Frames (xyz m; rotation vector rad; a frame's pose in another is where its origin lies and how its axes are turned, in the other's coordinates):
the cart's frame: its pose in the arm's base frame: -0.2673 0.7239 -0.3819 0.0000 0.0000 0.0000
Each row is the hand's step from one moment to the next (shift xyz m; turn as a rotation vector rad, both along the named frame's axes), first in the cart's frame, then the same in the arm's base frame.
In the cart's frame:
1: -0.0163 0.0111 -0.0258 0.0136 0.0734 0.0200
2: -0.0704 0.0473 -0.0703 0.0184 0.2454 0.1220
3: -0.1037 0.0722 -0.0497 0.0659 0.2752 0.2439
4: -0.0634 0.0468 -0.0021 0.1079 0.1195 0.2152
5: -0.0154 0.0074 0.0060 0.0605 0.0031 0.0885
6: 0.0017 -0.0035 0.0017 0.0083 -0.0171 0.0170
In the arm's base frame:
1: -0.0163 0.0111 -0.0258 0.0136 0.0734 0.0200
2: -0.0704 0.0473 -0.0703 0.0184 0.2454 0.1220
3: -0.1037 0.0722 -0.0497 0.0659 0.2752 0.2439
4: -0.0634 0.0468 -0.0021 0.1079 0.1195 0.2152
5: -0.0154 0.0074 0.0060 0.0605 0.0031 0.0885
6: 0.0017 -0.0035 0.0017 0.0083 -0.0171 0.0170

